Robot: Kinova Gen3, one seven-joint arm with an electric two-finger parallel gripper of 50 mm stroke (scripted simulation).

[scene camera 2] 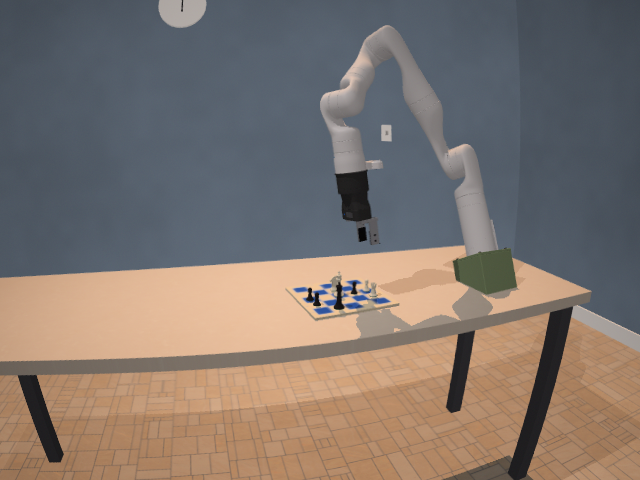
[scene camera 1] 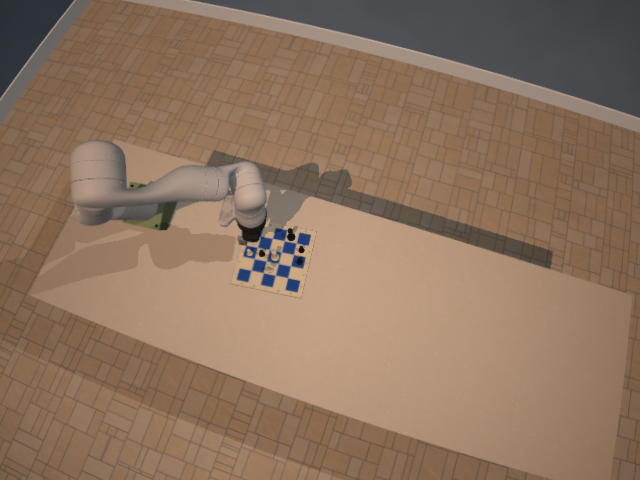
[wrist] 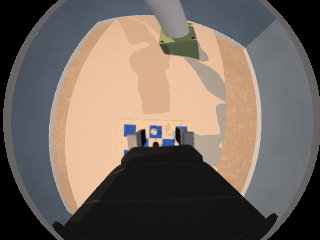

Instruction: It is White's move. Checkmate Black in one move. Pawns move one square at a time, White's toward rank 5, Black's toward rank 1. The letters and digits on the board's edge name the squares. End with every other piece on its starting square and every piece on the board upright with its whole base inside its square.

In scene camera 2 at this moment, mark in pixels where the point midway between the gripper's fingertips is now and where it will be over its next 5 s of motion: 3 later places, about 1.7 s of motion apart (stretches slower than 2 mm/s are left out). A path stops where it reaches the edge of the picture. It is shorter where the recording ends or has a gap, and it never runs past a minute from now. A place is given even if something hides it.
My gripper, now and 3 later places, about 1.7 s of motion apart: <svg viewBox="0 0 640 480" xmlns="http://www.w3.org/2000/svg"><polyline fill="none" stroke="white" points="368,242 373,241 378,255 373,264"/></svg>
